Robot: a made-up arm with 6 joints. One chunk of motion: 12 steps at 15 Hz.
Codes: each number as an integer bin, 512 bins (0 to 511) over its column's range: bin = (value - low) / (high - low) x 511, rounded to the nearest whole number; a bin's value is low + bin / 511 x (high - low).
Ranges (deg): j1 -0.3..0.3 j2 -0.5..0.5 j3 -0.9..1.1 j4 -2..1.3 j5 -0.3..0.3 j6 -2.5..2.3
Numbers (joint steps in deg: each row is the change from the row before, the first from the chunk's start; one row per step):
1: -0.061 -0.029 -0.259 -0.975 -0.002 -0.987
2: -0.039 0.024 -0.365 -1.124 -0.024 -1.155
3: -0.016 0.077 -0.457 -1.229 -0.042 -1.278
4: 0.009 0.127 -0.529 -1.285 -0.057 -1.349
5: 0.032 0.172 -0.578 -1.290 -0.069 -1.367
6: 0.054 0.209 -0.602 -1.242 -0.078 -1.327
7: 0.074 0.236 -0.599 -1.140 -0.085 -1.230
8: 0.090 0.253 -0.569 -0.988 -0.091 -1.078
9: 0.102 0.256 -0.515 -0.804 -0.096 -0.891
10: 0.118 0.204 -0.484 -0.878 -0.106 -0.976
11: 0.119 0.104 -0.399 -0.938 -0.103 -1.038
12: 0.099 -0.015 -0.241 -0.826 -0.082 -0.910
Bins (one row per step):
1: 204 241 164 159 254 161
2: 222 268 137 136 235 143
3: 242 295 113 119 220 130
4: 263 320 95 111 207 123
5: 283 343 82 110 197 121
6: 301 362 76 117 189 125
7: 319 376 77 133 183 135
8: 332 385 85 157 178 151
9: 342 386 98 185 174 171
10: 356 360 106 174 165 162
11: 357 309 128 164 168 156
12: 340 248 168 182 186 169

